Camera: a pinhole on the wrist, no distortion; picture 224 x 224 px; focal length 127.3 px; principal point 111.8 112.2 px. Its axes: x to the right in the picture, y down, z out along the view. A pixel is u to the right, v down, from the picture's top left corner.
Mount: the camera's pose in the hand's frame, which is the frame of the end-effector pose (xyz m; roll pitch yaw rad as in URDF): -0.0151 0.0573 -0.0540 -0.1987 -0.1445 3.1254
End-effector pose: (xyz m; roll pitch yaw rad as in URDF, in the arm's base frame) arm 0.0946 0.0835 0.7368 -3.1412 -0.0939 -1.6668
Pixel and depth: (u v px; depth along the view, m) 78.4 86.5 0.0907
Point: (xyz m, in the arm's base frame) 0.0357 0.0642 0.7048
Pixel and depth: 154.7 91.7 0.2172
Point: 0.0493 0.1275 0.5582
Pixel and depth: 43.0 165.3 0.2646
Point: 0.1836 -0.0982 0.5918
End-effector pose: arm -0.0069 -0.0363 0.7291 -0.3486 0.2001 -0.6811
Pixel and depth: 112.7 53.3 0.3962
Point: 0.2444 0.1121 1.0050
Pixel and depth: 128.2 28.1 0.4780
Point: 0.3158 0.2427 1.0796
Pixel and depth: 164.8 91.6 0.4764
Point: 0.0696 0.1498 1.1598
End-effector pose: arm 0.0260 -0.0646 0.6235 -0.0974 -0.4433 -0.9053
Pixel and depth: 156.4 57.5 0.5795
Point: -0.0007 0.3661 1.0802
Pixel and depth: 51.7 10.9 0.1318
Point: 0.1560 -0.0028 0.7183
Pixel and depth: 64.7 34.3 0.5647
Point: 0.3117 0.1060 1.1987
